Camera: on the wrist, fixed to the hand. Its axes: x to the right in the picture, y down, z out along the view.
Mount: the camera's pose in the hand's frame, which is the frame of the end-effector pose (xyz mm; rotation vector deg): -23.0 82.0 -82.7 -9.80 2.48 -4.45
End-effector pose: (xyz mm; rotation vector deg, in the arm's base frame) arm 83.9 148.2 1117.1 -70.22 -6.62 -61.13
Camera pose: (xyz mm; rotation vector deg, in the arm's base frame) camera 92.4 91.4 1013.2 -77.89 -2.25 -68.14
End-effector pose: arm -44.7 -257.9 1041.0 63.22 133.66 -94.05
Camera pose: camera 47.7 -185.9 1021.6 59.40 144.27 -81.45
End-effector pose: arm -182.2 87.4 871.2 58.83 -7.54 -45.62
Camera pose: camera -118.0 183.4 898.7 51.03 0.78 -48.15
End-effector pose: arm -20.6 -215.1 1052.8 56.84 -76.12 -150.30
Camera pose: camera 23.9 -318.8 1089.7 62.34 -60.52 -154.65
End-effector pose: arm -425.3 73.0 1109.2 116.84 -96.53 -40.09
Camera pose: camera -442.3 79.2 1226.5 114.22 -84.52 -45.31
